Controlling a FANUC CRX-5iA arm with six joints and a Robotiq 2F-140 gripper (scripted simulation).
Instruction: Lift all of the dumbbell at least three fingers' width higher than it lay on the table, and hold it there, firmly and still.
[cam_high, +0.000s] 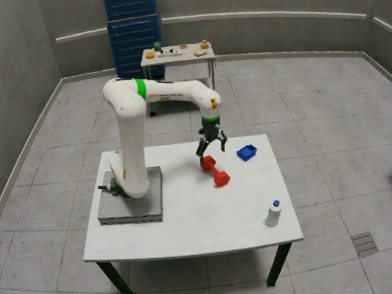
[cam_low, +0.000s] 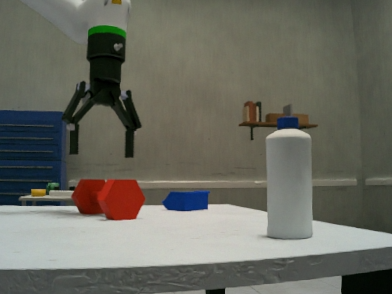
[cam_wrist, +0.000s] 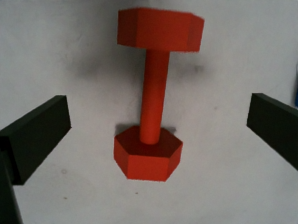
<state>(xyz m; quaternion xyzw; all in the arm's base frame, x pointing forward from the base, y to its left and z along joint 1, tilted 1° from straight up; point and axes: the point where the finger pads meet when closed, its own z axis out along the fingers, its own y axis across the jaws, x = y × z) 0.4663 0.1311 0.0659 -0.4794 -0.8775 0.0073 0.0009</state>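
Right now the red dumbbell is 1 cm ahead of my hand, 1 cm to the right of it and 10 cm below it. From my hand the other things lie so: small blue bin: 22 cm ahead, 13 cm to the left, 12 cm below.
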